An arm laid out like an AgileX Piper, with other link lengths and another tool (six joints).
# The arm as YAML. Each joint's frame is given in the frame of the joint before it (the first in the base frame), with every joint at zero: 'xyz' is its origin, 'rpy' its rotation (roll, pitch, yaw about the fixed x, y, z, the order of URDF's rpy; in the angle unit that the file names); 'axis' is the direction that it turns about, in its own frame. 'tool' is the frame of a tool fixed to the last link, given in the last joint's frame.
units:
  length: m
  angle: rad
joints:
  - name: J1
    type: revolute
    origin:
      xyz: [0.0, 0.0, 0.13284]
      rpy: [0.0, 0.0, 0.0]
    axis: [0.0, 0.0, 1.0]
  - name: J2
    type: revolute
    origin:
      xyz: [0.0, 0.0, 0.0]
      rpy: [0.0, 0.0, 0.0]
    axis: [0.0, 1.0, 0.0]
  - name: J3
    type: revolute
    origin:
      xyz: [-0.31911, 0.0, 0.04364]
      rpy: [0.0, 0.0, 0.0]
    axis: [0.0, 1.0, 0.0]
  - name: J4
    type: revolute
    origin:
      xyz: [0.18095, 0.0, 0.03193]
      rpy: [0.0, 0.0, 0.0]
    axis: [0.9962, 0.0, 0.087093]
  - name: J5
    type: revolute
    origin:
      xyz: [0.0, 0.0, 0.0]
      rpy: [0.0, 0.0, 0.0]
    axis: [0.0, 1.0, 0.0]
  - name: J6
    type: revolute
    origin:
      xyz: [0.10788, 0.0, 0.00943]
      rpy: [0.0, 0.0, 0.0]
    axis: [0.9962, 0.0, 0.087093]
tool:
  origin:
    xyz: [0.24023, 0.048, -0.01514]
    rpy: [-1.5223, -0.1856, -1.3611]
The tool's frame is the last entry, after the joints.
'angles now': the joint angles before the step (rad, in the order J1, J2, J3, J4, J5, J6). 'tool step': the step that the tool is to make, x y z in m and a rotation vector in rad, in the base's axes. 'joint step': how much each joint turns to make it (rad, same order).
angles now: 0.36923 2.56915 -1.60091 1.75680 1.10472 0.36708
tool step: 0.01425 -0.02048 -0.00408 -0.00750 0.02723 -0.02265
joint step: -0.04804 0.00115 -0.00512 -0.03535 0.01222 0.03869
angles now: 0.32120 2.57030 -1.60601 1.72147 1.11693 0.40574
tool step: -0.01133 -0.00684 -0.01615 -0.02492 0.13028 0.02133
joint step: -0.01718 0.00000 0.00001 -0.08320 0.02268 0.14929
